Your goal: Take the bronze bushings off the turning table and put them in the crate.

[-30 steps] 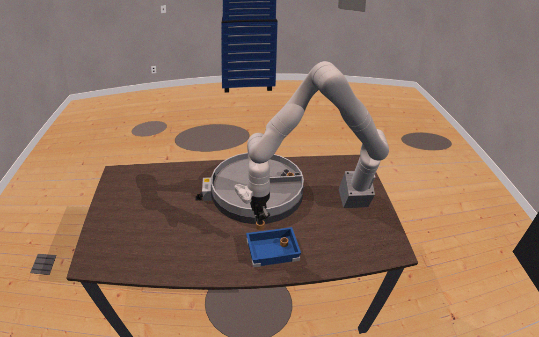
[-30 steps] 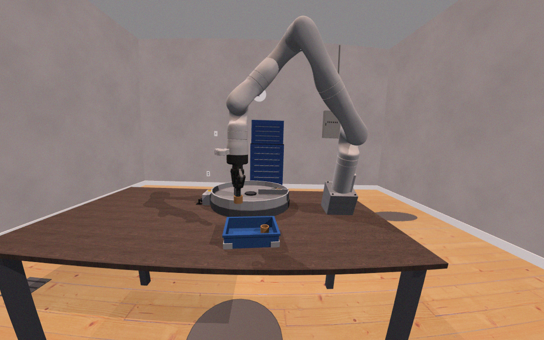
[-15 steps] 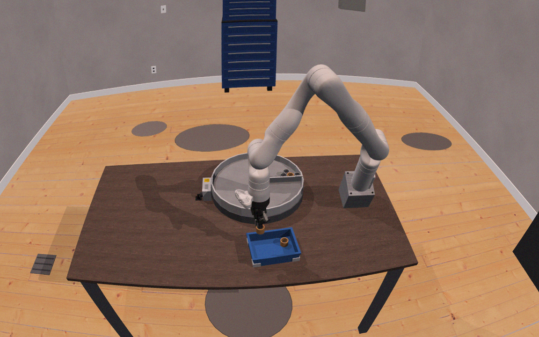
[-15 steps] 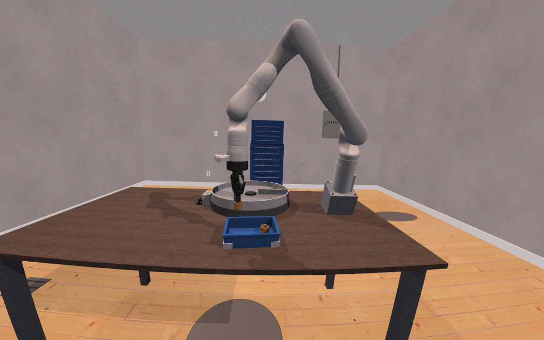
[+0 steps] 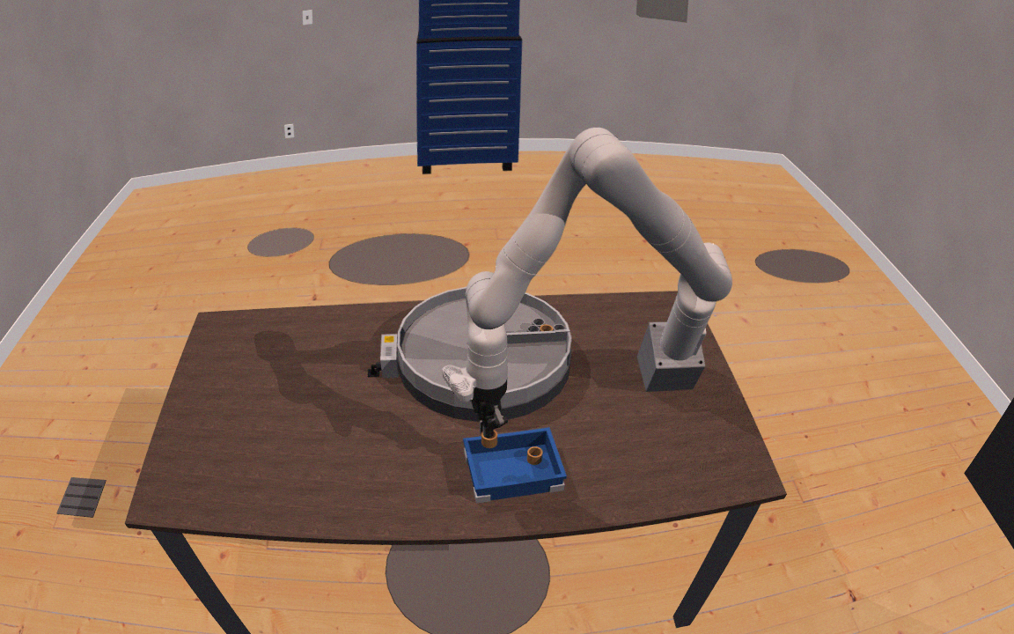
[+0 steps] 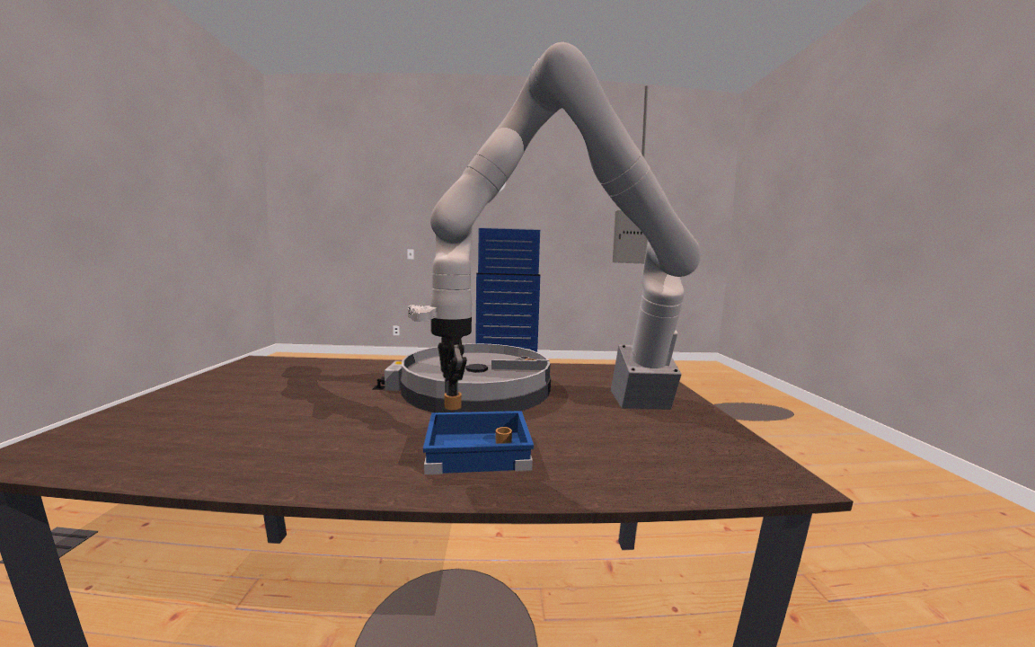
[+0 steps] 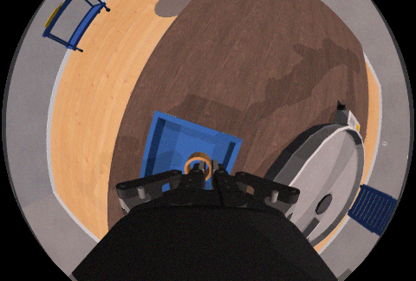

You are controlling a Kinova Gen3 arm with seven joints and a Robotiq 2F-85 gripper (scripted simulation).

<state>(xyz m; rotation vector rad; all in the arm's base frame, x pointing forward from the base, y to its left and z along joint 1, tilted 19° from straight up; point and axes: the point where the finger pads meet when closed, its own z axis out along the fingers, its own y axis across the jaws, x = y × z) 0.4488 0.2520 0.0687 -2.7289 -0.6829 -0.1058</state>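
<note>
Right now the blue crate is 9 cm below my hand, 6 cm behind it and 2 cm to the left of it. Also, from my hand: round grey turning table 35 cm to the right, 6 cm below, 1 cm ahead.
</note>
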